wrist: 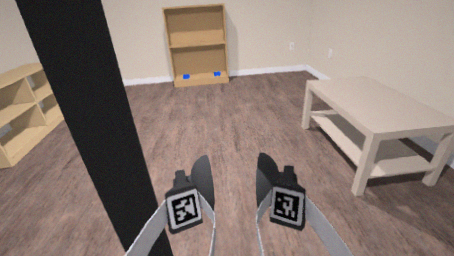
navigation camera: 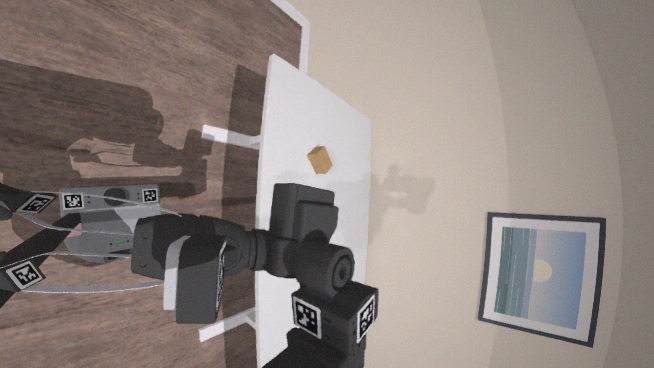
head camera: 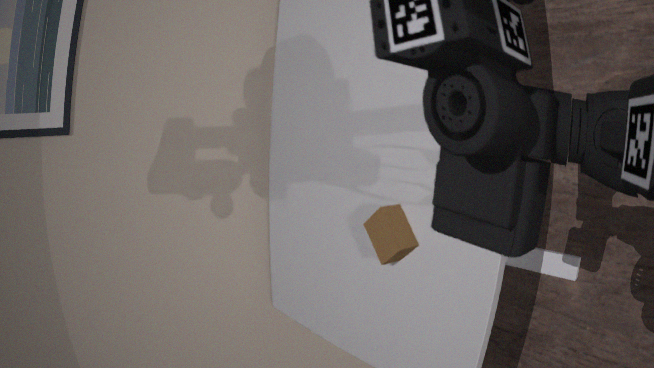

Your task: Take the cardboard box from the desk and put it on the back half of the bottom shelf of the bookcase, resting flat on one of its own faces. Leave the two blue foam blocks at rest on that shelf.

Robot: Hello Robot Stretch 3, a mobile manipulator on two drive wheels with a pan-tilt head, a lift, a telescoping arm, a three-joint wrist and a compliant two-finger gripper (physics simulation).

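Where they show: robot's base, origin of the base link: (navigation camera: 115,195).
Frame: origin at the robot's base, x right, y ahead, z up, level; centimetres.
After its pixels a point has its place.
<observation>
The cardboard box (head camera: 391,235) @[z 77.0, x 59.2, y 11.8 cm] (navigation camera: 320,160) @[z 77.0, x 59.0, y 11.9 cm] sits on the white desk (head camera: 350,310) @[z 72.0, x 77.7, y 32.0 cm] (navigation camera: 310,100) @[z 72.0, x 59.7, y 36.7 cm], near one end of it. My gripper (wrist: 234,172) @[z 96.8, x -10.1, y 2.8 cm] is open and empty, its two fingers apart in the wrist view, pointing away from the desk toward the room. The wrist's dark body hangs over the desk beside the box. In the wrist view the wooden bookcase (wrist: 197,45) stands far off against the wall. Two blue foam blocks (wrist: 186,77) (wrist: 217,74) lie apart on its bottom shelf.
A pale table (wrist: 370,100) with a lower shelf stands at the right of the wrist view. A low wooden shelf unit (wrist: 37,107) stands at the left, partly behind a black post (wrist: 90,110). A framed picture (navigation camera: 542,272) @[z 158.7, x 111.2, y -38.3 cm] hangs on the wall behind the desk.
</observation>
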